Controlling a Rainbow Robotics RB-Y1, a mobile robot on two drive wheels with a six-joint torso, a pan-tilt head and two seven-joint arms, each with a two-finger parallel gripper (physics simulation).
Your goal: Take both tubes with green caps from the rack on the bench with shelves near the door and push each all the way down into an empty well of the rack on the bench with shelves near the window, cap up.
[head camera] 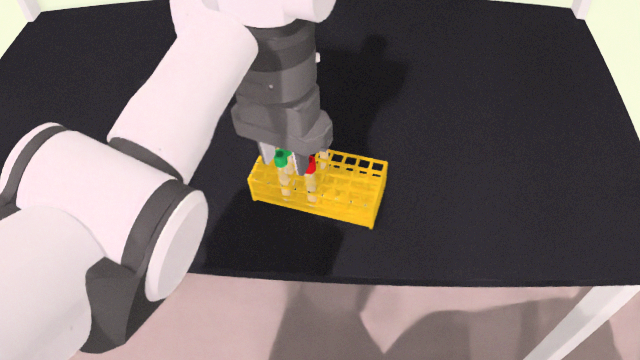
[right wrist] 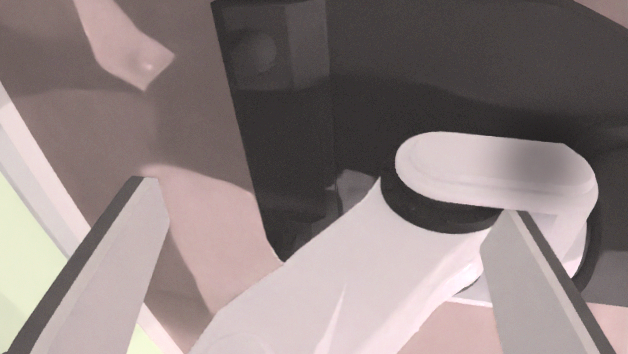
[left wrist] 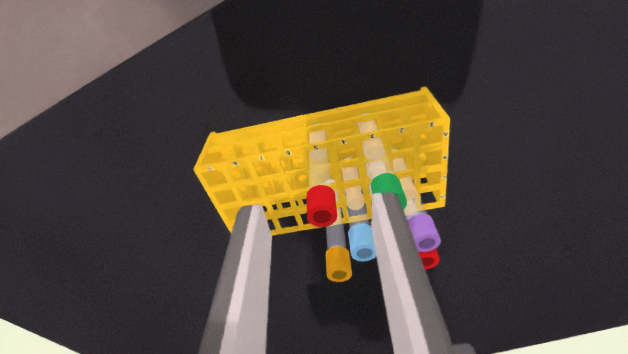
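Note:
The yellow rack stands on the black bench top. A green-capped tube stands in it, cap up. A second green cap shows in part close behind the first. My left gripper is part open and empty above the rack. In the head view its fingertips are on either side of the green caps; in the left wrist view one fingertip overlaps them. My right gripper is wide open and empty, away from the rack. Which bench this is, I cannot tell.
A red-capped tube stands beside the green ones. Orange, blue and purple capped tubes and another red cap are farther back. A white robot part shows beyond my right fingers.

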